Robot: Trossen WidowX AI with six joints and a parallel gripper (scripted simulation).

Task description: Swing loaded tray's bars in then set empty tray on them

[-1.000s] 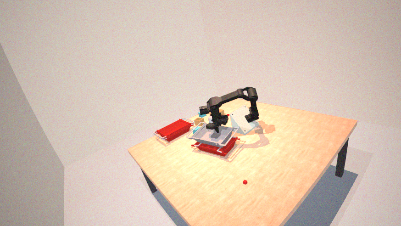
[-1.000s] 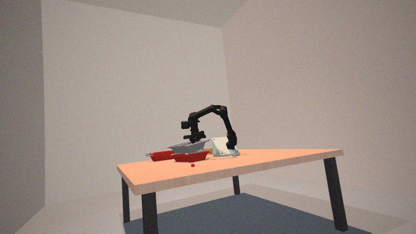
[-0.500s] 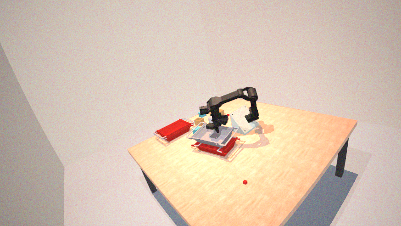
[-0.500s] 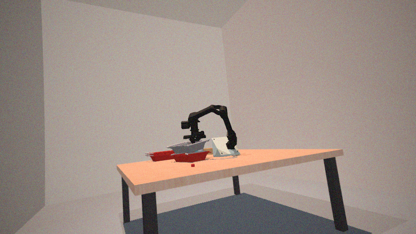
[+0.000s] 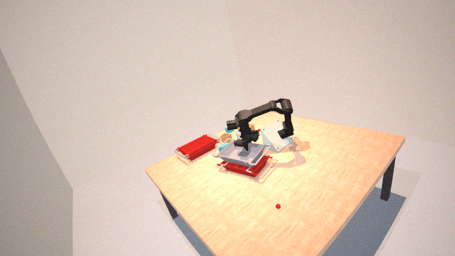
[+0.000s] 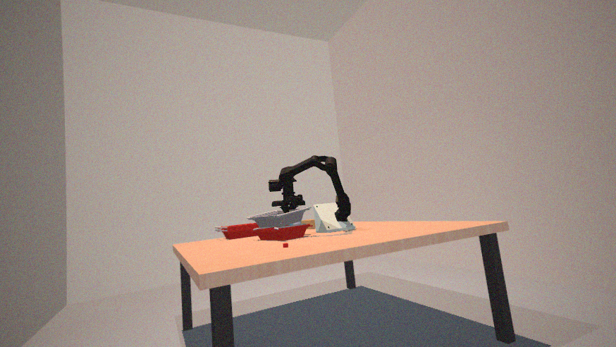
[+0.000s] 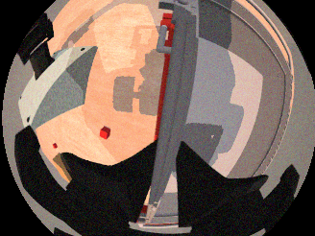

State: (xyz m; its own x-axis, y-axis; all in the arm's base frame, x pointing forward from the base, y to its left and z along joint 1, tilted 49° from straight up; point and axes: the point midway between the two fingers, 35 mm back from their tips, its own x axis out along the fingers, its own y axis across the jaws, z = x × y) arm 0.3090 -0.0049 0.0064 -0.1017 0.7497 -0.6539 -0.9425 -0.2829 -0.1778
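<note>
My gripper tip is 7 cm short of the grey tray, 3 cm below it and 2 cm to the right of it. The rest, counted from my gripper tip: small red cube 42 cm to the left, 16 cm ahead, 8 cm below; then tan box 41 cm to the right, 8 cm below, 7 cm behind.
</note>
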